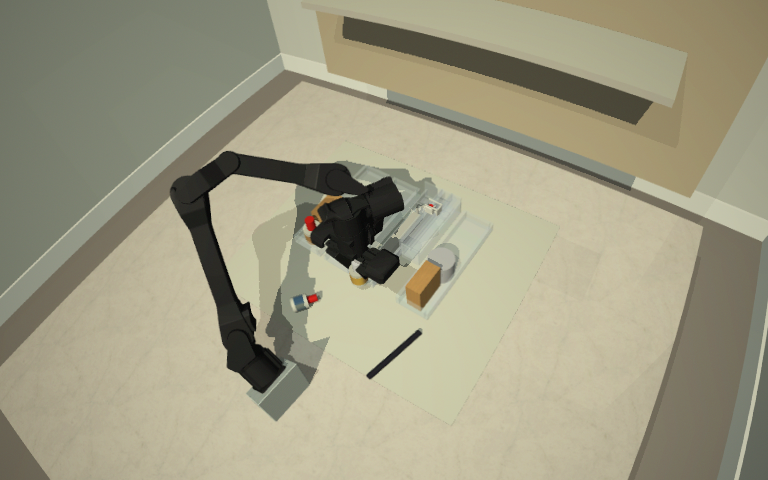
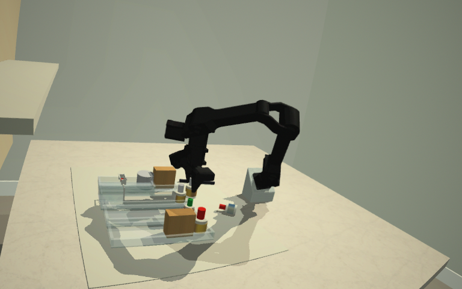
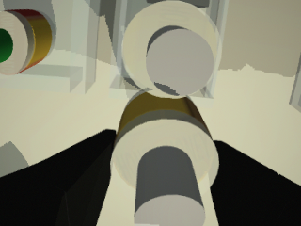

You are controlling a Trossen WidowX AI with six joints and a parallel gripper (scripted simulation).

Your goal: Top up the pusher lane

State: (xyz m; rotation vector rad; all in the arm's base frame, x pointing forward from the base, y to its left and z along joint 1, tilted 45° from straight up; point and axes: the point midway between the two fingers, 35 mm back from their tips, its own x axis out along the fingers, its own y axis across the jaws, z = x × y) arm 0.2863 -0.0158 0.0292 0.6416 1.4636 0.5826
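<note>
Right now my gripper tip is 18 cm short of the clear sprung lane, 3 cm to the left of it and 3 cm above it. From my gripper tip the other things lie so: grey cylinder 13 cm to the right, 12 cm ahead, 2 cm below; pusher plate 14 cm ahead, 3 cm to the right; black bar 15 cm to the right, 10 cm behind, 5 cm below.
</note>
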